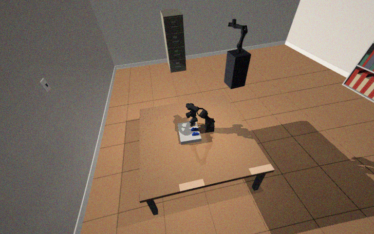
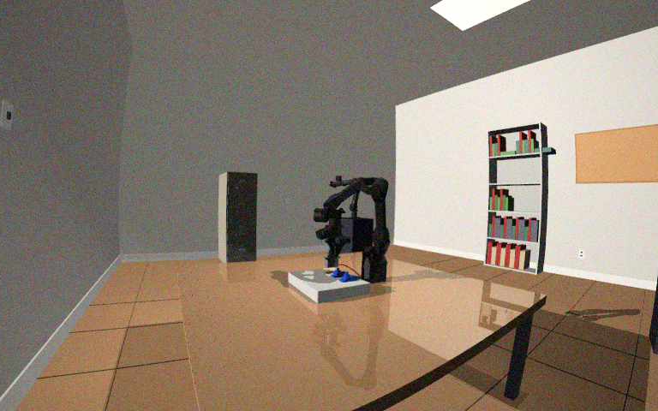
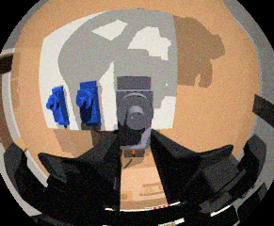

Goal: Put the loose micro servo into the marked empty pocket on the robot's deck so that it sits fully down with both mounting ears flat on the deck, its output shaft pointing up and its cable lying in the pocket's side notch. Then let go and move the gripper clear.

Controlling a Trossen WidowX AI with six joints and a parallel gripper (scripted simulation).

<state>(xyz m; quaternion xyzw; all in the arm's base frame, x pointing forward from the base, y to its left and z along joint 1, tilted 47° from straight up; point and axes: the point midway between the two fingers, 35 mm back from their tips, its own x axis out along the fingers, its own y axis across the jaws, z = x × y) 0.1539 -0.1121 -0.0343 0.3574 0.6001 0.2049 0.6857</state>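
Now: gripper tip 13 cm short of the robot deck, 6 cm to the right of it and 10 cm above it.
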